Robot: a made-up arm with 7 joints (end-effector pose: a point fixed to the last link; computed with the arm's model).
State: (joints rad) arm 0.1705 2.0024 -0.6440 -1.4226 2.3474 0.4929 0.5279
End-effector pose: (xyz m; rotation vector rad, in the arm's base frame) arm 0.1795 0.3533 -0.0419 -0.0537 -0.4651 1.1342
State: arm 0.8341 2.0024 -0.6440 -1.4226 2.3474 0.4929 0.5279
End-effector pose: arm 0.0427 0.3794 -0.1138 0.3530 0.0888 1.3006
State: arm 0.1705 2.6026 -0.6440 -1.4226 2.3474 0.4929 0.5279
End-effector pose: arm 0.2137 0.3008 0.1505 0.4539 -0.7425 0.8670
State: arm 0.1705 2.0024 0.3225 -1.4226 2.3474 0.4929 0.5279
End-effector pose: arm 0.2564 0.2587 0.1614 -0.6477 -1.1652 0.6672
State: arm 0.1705 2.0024 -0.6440 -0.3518 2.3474 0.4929 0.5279
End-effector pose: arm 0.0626 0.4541 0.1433 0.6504 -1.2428 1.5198
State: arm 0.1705 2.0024 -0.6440 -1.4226 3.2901 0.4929 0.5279
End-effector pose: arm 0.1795 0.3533 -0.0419 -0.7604 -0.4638 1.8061
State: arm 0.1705 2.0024 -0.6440 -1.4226 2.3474 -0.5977 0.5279
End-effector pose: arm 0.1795 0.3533 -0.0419 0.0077 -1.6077 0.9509
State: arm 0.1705 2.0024 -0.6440 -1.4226 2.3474 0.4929 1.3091
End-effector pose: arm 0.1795 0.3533 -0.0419 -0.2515 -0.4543 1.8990
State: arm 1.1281 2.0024 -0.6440 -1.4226 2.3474 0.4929 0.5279
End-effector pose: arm -0.0278 0.3802 -0.1159 0.5325 0.3433 1.3447
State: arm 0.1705 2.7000 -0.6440 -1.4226 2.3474 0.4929 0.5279
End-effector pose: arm 0.2191 0.2816 0.1772 0.5350 -0.7838 0.8176
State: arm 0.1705 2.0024 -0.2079 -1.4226 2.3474 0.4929 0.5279
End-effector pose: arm 0.2414 0.3143 0.0408 -0.3244 -0.7925 0.9459
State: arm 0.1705 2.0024 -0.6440 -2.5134 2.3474 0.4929 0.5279
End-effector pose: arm 0.1302 0.1192 -0.0958 -0.6603 0.3062 0.5771
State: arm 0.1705 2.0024 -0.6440 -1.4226 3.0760 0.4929 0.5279
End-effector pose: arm 0.1795 0.3533 -0.0419 -0.5914 -0.4709 1.6611
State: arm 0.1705 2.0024 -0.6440 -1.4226 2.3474 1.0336 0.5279
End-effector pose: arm 0.1795 0.3533 -0.0419 -0.0784 0.1054 1.1333
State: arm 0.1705 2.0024 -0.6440 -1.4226 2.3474 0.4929 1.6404
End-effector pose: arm 0.1795 0.3533 -0.0419 -0.3436 -0.4325 2.2217
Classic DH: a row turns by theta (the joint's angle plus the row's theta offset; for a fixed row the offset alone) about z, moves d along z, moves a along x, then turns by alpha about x. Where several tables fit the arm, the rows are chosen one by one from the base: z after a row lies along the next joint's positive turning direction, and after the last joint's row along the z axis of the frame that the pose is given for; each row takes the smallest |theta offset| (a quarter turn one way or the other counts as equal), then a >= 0, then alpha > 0; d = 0 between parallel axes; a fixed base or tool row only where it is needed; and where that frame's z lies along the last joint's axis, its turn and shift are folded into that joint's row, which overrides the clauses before.
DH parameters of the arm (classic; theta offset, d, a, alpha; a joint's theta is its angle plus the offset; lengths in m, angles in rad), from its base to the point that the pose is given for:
base (fixed): 0 0 0 -1.2217
joint 1: 1.5708 0 0 1.5708
joint 2: 1.2217 0 0 -1.5708
joint 3: -1.5708 -0.2433 0.0273 -1.5708
joint 4: 0 0 -0.0284 1.5708
joint 5: 0 -0.2346 0 -1.5708
joint 6: 0 0 0 1.5708
joint 7: 0 0 0 0

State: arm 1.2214 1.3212 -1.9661 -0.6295 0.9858 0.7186 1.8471
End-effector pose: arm -0.3589 0.3042 0.0337 1.8981 1.2019 0.2673
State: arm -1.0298 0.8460 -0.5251 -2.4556 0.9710 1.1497 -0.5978
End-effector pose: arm 0.1888 -0.0757 0.0643 0.2508 -1.4486 -1.9918
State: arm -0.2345 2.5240 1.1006 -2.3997 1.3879 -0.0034 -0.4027
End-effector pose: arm 0.0440 -0.1040 0.1950 -0.7466 1.7387 2.2718
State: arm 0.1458 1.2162 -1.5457 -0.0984 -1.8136 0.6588 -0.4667
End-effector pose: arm -0.0470 0.4409 -0.1840 -0.1025 -1.1790 1.8502
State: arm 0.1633 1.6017 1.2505 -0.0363 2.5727 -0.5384 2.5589
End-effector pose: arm -0.0210 0.4778 0.0233 1.3184 0.4015 0.3484
